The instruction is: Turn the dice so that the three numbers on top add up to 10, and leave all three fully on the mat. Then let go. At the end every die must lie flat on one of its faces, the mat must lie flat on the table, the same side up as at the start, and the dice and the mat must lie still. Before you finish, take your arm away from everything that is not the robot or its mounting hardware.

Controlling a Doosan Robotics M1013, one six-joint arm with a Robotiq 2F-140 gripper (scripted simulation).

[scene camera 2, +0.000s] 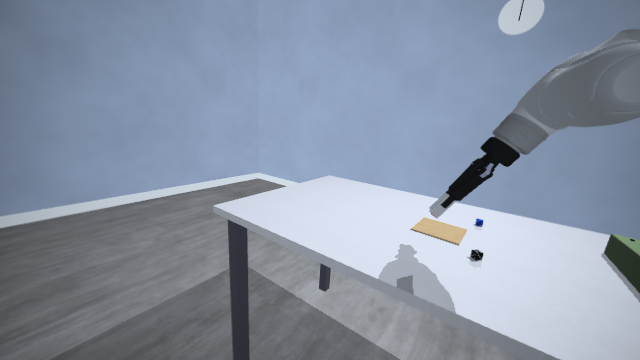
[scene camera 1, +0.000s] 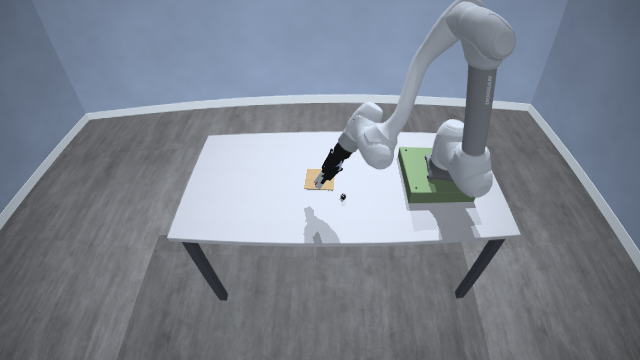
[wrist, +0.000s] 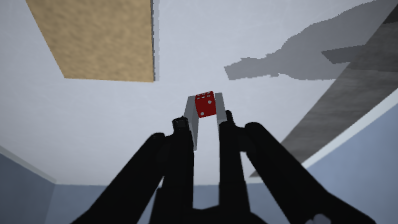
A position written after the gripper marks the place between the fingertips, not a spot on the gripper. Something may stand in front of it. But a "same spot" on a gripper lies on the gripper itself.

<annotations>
gripper: scene camera 2; scene camera 1; wrist 206, 106
same spot on gripper: (scene camera 2: 463, 185) = (scene camera 1: 330, 175)
</annotations>
